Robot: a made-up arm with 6 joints.
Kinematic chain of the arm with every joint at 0, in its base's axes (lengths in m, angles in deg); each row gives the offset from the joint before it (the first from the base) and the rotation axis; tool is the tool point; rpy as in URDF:
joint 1: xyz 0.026 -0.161 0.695 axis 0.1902 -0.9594 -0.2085
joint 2: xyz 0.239 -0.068 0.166 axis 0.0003 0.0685 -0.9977
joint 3: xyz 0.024 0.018 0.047 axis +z
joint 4: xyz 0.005 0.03 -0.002 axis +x
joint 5: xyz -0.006 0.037 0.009 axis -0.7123 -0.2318 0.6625
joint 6: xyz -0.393 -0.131 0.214 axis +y
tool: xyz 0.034 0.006 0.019 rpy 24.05 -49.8 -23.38
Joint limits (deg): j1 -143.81..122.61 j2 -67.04..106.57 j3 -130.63..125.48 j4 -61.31..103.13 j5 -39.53..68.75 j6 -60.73..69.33
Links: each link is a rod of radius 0.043 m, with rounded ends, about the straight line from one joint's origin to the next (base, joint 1, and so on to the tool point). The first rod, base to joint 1, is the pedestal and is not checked.
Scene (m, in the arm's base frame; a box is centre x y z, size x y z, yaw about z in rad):
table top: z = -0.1
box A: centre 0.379 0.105 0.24 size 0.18 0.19 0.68 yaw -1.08
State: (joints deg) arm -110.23 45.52 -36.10 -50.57 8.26 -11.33
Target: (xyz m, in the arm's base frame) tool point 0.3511 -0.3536 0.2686
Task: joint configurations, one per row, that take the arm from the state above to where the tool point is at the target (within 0.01 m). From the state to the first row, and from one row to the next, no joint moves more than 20 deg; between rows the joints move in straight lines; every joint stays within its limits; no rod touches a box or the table.
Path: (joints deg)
1: -115.77 48.34 -41.57 -34.30 12.13 -20.89
2: -121.31 51.17 -47.05 -18.02 15.99 -30.46
3: -126.84 53.99 -52.52 -1.75 19.86 -40.02
4: -123.96 56.63 -46.92 14.24 16.87 -33.82
5: -121.07 59.26 -41.33 30.23 13.89 -27.62
6: -118.18 61.90 -35.73 46.22 10.91 -21.42
7: -115.29 64.53 -30.13 62.21 7.92 -15.22
8: -112.41 67.17 -24.54 78.20 4.94 -9.02
9: -117.91 51.10 -14.38 68.13 8.00 -9.18
10: -123.41 35.04 -4.22 58.05 11.07 -9.35
11: -128.92 18.98 5.94 47.97 14.13 -9.51
12: -134.42 2.91 16.09 37.89 17.20 -9.68
13: -139.92 -13.15 26.25 27.82 20.27 -9.84

